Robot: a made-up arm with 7 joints. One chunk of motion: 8 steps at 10 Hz.
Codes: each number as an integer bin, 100 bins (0 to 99) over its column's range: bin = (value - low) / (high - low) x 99, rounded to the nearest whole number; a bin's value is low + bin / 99 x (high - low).
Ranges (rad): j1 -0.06..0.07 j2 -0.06..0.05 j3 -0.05..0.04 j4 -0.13..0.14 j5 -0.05..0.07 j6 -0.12..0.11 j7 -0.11..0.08
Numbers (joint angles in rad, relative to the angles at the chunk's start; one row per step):
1: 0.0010 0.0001 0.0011 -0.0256 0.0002 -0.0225 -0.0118
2: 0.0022 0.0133 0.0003 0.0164 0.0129 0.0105 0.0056
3: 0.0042 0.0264 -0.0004 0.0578 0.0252 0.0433 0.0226
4: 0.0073 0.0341 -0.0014 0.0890 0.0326 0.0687 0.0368
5: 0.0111 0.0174 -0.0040 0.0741 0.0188 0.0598 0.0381
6: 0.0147 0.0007 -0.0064 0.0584 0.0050 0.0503 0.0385
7: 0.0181 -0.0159 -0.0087 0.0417 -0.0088 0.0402 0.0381
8: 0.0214 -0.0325 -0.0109 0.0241 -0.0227 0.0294 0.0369
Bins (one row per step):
1: 46 54 56 38 41 42 51
2: 47 66 55 54 52 56 60
3: 49 78 55 69 62 70 69
4: 51 85 53 80 68 81 76
5: 54 70 51 75 57 77 77
6: 57 55 48 69 45 73 77
7: 59 40 45 63 34 69 77
8: 62 25 43 57 23 64 77

